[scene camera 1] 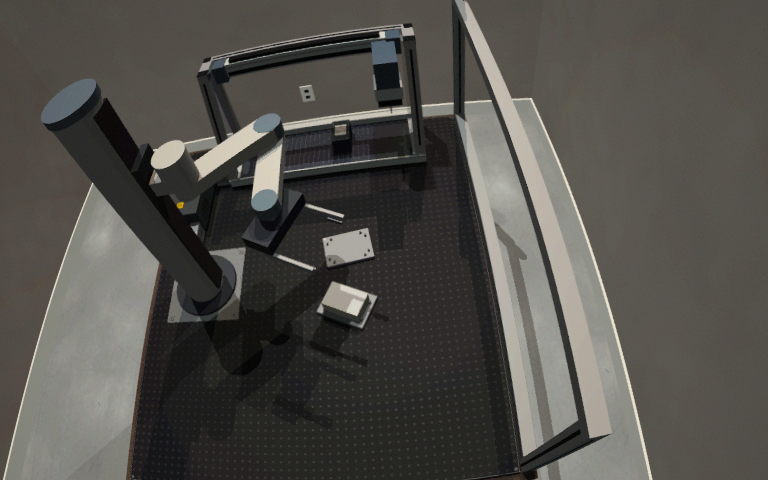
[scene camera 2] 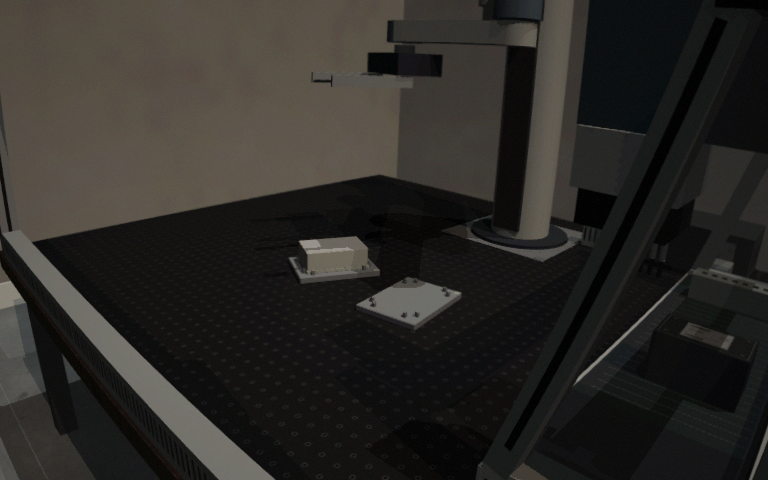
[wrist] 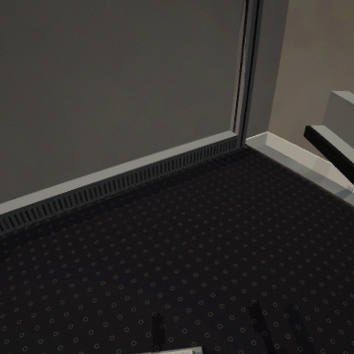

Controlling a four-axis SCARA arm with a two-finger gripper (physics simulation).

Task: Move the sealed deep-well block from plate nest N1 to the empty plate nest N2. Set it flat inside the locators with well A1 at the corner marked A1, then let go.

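Frame: origin at the arm's base, x ahead, y left, z up, level; centimetres.
Seen in the pictures: gripper, fingertip midpoint: (scene camera 1: 329, 244) (scene camera 2: 321, 78) (wrist: 140, 117); arm's base at its link origin: (scene camera 1: 207, 286) (scene camera 2: 518, 237).
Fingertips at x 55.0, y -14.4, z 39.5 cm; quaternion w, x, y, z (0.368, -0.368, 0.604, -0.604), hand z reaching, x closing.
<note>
Offsets run from my fingertips to a thing's top centre. "pt": to the spot under its first point.
The pale block {dx -2.1, dy +1.7, dz -32.8 cm} (scene camera 1: 342, 300) (scene camera 2: 334, 257) sits flat on nest plate N1 {dx -2.1, dy +1.7, dz -36.0 cm} (scene camera 1: 367, 314) (scene camera 2: 339, 276), among its locators. Bare nest plate N2 {dx -1.2, dy +23.6, dz -36.0 cm} (scene camera 1: 348, 247) (scene camera 2: 408, 302) lies beside it, with small locator pins around its edges. My gripper (scene camera 1: 328, 242) (scene camera 2: 322, 79) is open and empty, its two long fingers spread wide, high above the nests. In scene camera 1 its fingertips appear near N2's left side. The wrist view shows part of one finger at the right and a pale edge at the bottom that I cannot identify. The A1 marks cannot be made out.
The arm's column (scene camera 1: 135, 209) (scene camera 2: 546, 141) stands left of the nests in scene camera 1. A gantry frame {pt dx +28.4, dy +66.5, dz -9.3 cm} (scene camera 1: 416, 96) (scene camera 2: 617, 226) stands behind, with a dark box (scene camera 1: 341, 135) (scene camera 2: 702, 362) inside. A long framed side panel (scene camera 1: 523, 164) (scene camera 2: 113, 339) (wrist: 120, 171) borders the dark perforated mat.
</note>
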